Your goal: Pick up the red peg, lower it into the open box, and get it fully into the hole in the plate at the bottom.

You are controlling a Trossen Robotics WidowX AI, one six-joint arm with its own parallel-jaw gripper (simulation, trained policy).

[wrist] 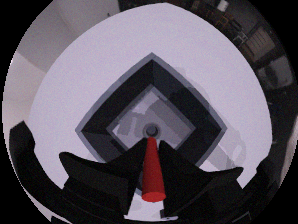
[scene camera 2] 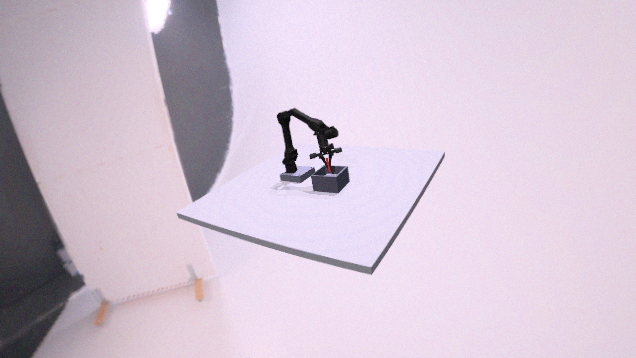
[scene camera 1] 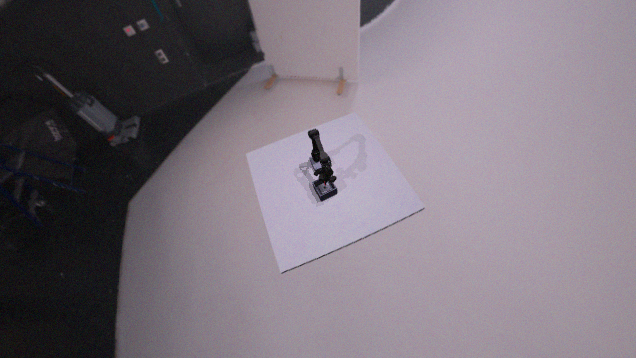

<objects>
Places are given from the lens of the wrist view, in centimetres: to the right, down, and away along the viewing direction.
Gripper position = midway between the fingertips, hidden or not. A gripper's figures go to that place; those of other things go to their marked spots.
my gripper (wrist: 152, 142): 0, 3, 10
dark grey box (wrist: 151, 74): 0, -7, 17
red peg (wrist: 153, 190): 0, 4, 4
light grey plate (wrist: 151, 111): 0, 0, 15
The marked spots on the red peg and the light grey plate are 12 cm apart.
</objects>
